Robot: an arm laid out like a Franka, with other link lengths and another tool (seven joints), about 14 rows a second.
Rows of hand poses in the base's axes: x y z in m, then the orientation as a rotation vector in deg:
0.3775 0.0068 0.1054 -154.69 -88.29 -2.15
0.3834 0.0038 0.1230 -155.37 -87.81 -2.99
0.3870 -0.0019 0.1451 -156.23 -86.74 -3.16
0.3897 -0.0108 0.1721 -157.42 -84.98 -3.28
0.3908 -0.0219 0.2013 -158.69 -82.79 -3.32
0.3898 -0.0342 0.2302 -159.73 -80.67 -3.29
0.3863 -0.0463 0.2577 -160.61 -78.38 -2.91
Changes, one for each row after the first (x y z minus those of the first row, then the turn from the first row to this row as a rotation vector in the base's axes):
0.0059 -0.0030 0.0176 -0.05 -0.64 -0.50
0.0095 -0.0087 0.0397 -0.20 -0.83 -1.37
0.0122 -0.0176 0.0667 -0.33 -0.96 -2.73
0.0133 -0.0287 0.0959 -0.40 -1.00 -4.35
0.0123 -0.0410 0.1248 -0.36 -0.93 -5.86
0.0088 -0.0531 0.1523 -0.27 -0.57 -7.42

